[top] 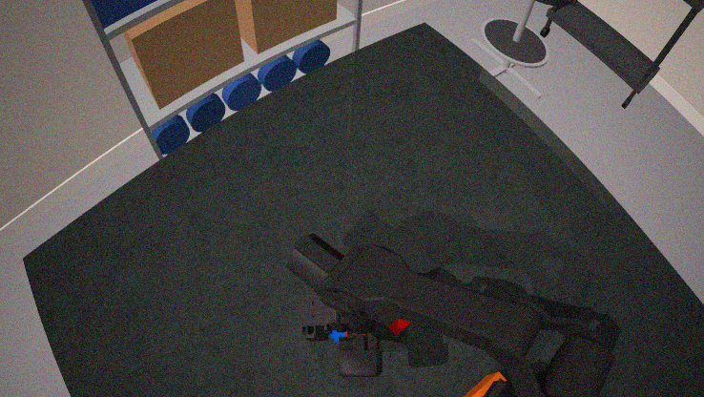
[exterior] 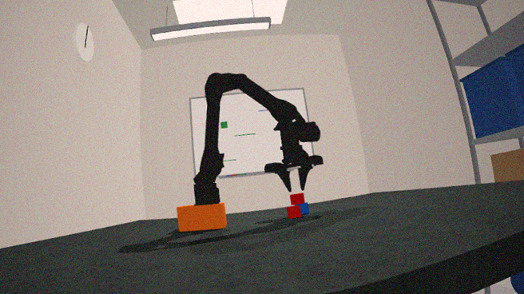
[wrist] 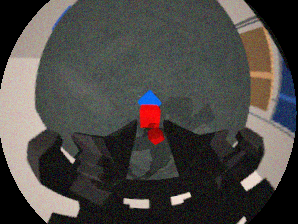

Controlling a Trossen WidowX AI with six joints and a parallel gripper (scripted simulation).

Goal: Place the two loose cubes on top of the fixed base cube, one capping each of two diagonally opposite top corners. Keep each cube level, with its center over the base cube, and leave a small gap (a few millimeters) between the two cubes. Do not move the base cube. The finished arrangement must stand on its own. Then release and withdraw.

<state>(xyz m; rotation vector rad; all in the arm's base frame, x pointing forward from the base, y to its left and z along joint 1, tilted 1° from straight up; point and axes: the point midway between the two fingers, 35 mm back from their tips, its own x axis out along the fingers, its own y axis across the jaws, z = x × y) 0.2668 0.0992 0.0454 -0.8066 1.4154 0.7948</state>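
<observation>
My gripper tip is now 6 cm above the blue cube, 2 cm to the right of it and 1 cm short of it.
</observation>
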